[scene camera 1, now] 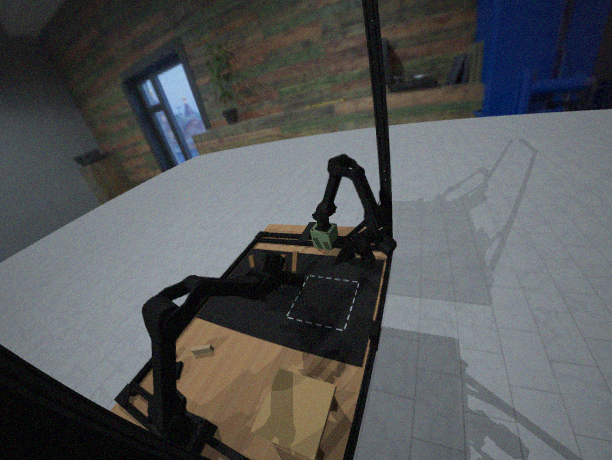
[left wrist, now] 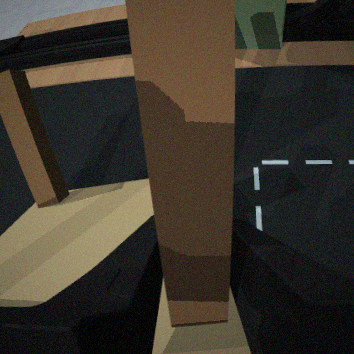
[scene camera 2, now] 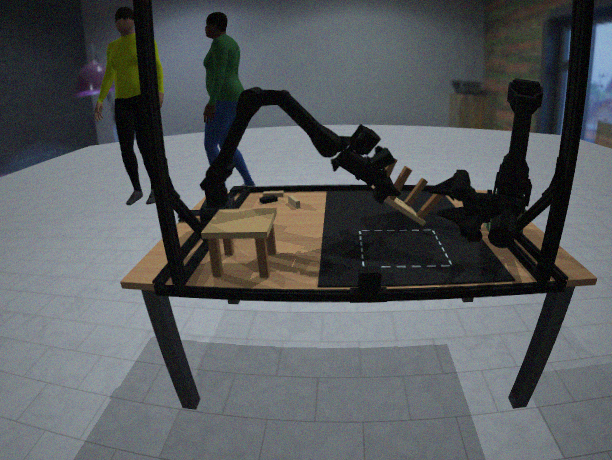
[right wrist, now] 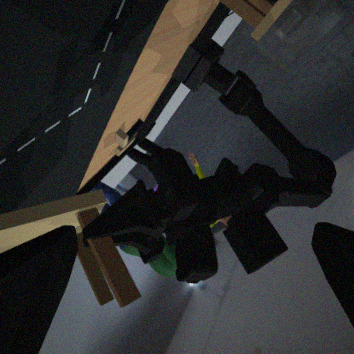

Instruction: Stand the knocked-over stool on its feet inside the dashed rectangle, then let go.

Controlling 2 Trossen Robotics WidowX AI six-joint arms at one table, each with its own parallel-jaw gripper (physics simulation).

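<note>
The small wooden stool (scene camera 2: 405, 207) (scene camera 1: 298, 249) (left wrist: 70, 228) (right wrist: 105, 267) hangs tilted over the black mat, with its legs pointing up and away. It is just beyond the back edge of the dashed rectangle (scene camera 2: 405, 230) (scene camera 1: 332, 278) (left wrist: 274, 162) (right wrist: 75, 112). My left gripper (scene camera 2: 387, 191) (scene camera 1: 276, 270) (left wrist: 191, 225) is shut on one stool leg (left wrist: 186, 140). My right gripper (scene camera 2: 441, 201) is open and empty, close to the stool's raised legs on their right side. I cannot tell whether the seat's low edge touches the mat.
A second, larger stool (scene camera 2: 240, 224) (scene camera 1: 295, 411) stands upright on the bare wood half of the table. A small wooden block (scene camera 2: 294, 202) (scene camera 1: 203, 350) and a black piece (scene camera 2: 269, 199) lie behind it. A green block (scene camera 1: 323, 236) (left wrist: 260, 24) sits by the right arm. Two people (scene camera 2: 222, 82) walk behind the table.
</note>
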